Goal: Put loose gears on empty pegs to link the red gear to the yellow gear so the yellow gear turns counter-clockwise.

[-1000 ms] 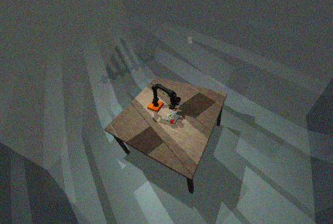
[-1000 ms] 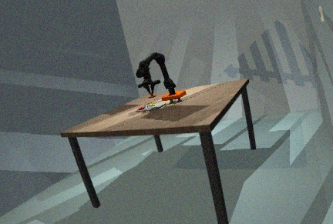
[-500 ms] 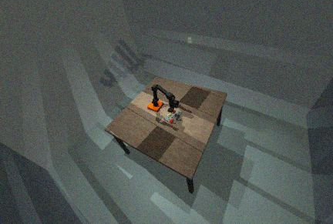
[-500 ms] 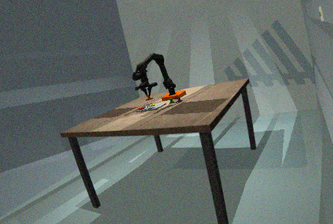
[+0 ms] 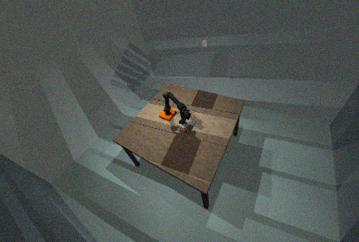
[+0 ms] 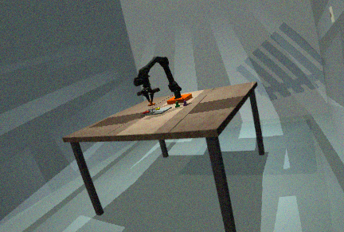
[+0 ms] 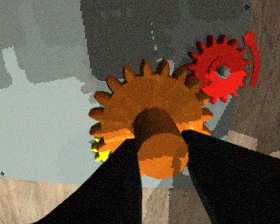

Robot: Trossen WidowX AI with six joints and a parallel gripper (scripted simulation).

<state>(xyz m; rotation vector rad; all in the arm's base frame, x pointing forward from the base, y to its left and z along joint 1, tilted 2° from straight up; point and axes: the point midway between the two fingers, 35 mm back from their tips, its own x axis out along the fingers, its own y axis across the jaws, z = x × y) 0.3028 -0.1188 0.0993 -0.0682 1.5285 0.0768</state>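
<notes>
Right now the yellow gear is 40 mm behind my gripper tip, 20 mm to the left of it and 70 mm below it. The rest, counted from my gripper tip: green gear: 80 mm behind, 190 mm to the left, 70 mm below; then orange gear: 10 mm below; then red gear: 20 mm ahead, 60 mm to the right, 70 mm below.
</notes>
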